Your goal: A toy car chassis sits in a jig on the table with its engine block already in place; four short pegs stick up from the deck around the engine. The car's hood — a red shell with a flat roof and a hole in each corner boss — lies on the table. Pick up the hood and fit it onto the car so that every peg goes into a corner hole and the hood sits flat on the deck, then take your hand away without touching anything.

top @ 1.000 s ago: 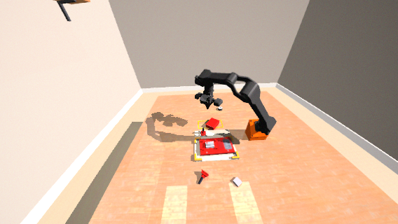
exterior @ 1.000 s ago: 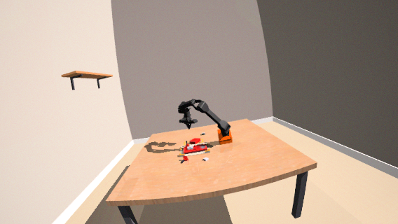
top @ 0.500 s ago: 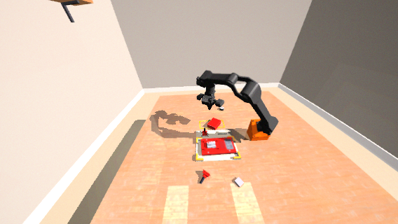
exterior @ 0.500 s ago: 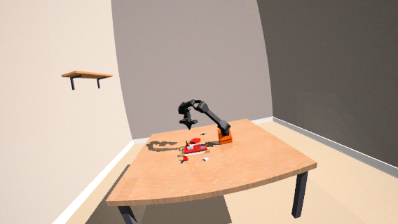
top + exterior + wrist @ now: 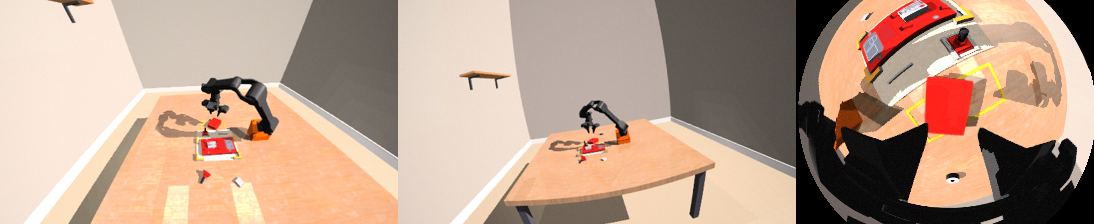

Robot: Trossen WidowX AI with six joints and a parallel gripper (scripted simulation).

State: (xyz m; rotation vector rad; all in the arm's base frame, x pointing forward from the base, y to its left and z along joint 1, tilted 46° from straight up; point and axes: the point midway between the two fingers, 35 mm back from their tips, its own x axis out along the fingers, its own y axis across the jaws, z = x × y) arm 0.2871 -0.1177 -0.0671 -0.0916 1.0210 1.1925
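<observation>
Right now my gripper tip is 1 cm to the right of the red hood and 7 cm above it. From my gripper tip the other things lie so: cream jig: 2 cm ahead, 19 cm to the left, 8 cm below; white block: 7 cm behind, 40 cm to the left, 8 cm below.
</observation>
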